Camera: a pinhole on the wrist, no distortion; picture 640 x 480 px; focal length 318.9 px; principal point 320.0 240.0 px. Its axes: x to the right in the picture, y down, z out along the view. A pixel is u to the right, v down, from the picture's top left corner.
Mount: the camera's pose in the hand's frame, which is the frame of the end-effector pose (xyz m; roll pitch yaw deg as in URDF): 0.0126 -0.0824 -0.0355 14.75 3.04 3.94
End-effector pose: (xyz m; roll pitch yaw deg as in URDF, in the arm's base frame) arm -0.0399 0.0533 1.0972 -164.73 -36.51 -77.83
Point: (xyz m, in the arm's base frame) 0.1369 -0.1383 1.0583
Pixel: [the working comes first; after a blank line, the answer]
In the camera's frame: 0.1319 0.0488 0.2320

501 307
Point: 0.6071 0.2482 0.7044
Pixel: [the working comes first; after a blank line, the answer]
In the camera's frame: -0.3483 -0.3368 0.5732

126 53
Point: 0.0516 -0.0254 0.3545
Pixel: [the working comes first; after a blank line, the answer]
In the camera's frame: -0.3994 0.3724 0.5902

104 441
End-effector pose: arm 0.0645 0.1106 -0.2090 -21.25 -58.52 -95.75
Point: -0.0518 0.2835 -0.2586
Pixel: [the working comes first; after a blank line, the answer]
In the camera's frame: -0.1485 -0.0486 0.0985

outside the picture
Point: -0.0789 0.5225 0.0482
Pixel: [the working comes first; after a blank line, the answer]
In the camera's frame: -0.0393 -0.1472 0.4595

293 138
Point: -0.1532 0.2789 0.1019
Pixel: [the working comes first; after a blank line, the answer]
In the camera's frame: 0.1479 -0.1848 0.2825

487 31
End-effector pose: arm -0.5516 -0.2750 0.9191 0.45 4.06 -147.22
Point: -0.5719 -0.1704 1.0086
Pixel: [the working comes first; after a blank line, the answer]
In the camera's frame: -0.0658 0.0190 0.1185

143 291
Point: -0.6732 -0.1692 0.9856
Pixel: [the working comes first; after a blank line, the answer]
In the camera's frame: 0.0169 -0.0438 0.1225

364 126
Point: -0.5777 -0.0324 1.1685
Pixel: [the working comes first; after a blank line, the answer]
In the camera's frame: -0.1628 -0.0511 0.2926

143 184
